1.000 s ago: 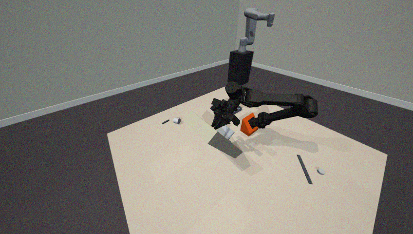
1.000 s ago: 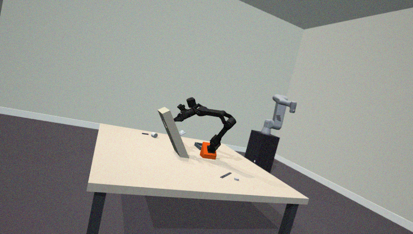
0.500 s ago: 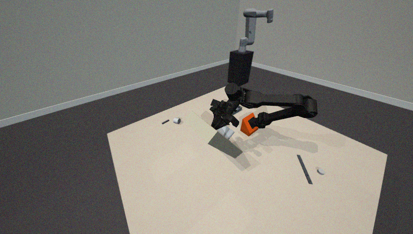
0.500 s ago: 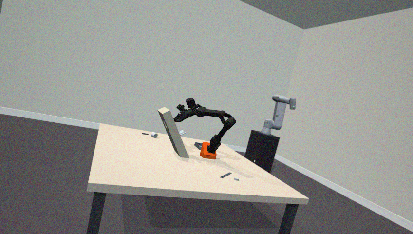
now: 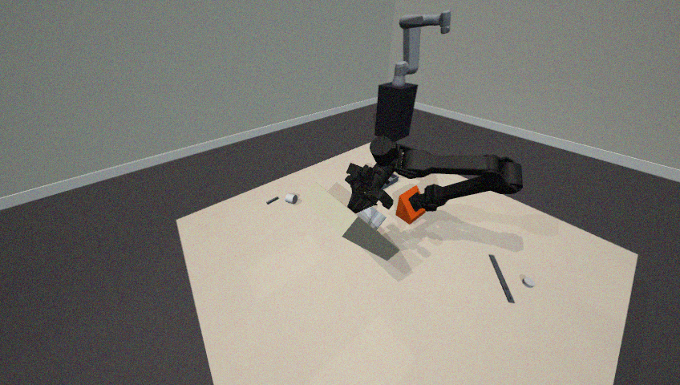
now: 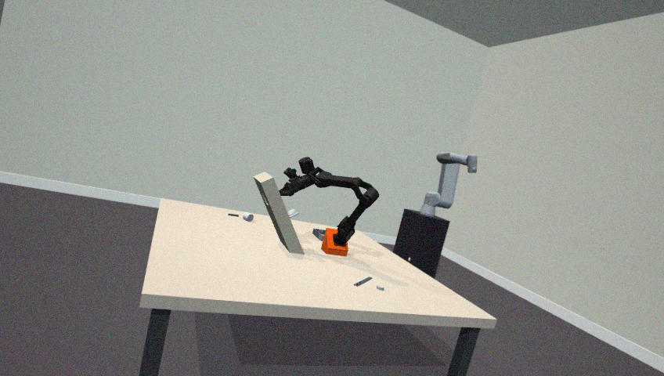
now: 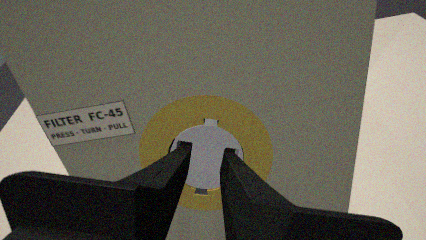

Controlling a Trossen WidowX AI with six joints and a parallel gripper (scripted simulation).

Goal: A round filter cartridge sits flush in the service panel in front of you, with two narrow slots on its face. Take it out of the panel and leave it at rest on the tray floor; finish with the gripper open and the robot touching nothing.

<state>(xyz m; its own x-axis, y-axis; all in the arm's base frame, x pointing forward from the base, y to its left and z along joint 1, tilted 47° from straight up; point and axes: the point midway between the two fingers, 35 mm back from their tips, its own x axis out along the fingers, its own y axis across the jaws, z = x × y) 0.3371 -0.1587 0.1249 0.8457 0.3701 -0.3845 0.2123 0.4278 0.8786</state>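
Now: gripper tip 10 mm short of the round filter cartridge and 10 mm above it. Also, from my gripper tip: service panel 80 mm below, 40 mm behind; then grey flap 100 mm below, 90 mm behind; then grey tray 460 mm behind, 260 mm to the right, 230 mm below.
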